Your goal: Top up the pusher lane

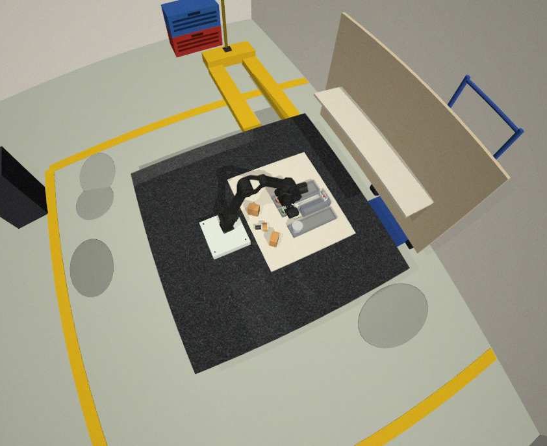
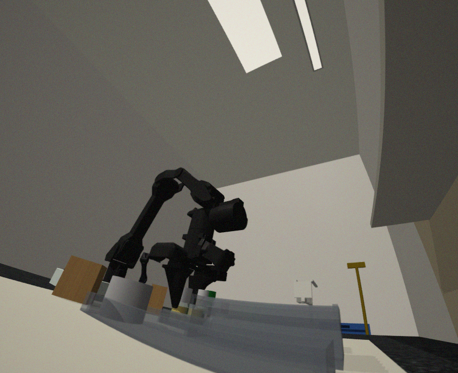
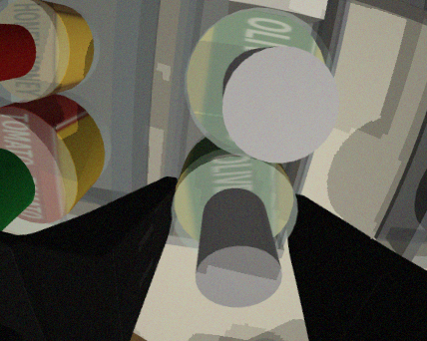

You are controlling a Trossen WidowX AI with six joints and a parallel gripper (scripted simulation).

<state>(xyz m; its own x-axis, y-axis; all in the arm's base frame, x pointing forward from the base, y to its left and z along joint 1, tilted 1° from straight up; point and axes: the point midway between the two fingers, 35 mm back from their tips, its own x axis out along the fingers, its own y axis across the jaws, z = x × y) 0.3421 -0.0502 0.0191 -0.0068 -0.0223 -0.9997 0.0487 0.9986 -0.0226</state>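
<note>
Now: gripper tip 130 mm to the left of the wide grey cylinder. From my gripper tip the other things lie so: clear lane rack 140 mm ahead, 30 mm to the right, 10 mm below; pale pusher plate 150 mm ahead, 40 mm to the right, 20 mm above.
</note>
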